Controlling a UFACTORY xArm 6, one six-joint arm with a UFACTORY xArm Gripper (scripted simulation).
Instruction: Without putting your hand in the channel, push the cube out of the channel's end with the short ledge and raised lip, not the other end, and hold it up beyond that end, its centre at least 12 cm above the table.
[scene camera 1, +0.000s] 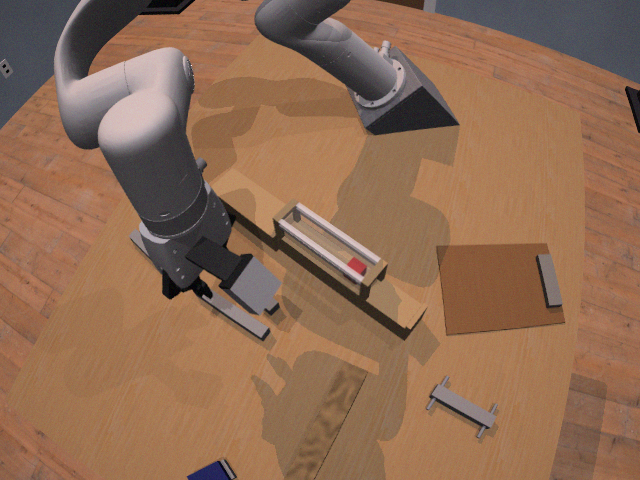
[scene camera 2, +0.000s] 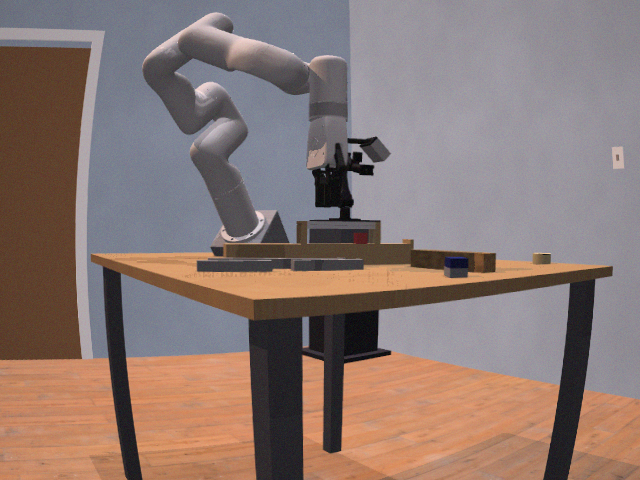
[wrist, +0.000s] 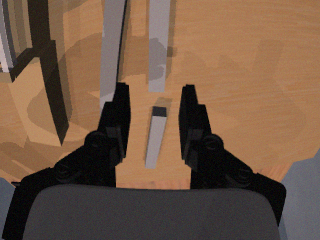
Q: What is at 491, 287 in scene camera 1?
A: A brown mat.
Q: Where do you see my gripper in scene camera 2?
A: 327, 207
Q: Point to a wooden plank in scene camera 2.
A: At 480, 262
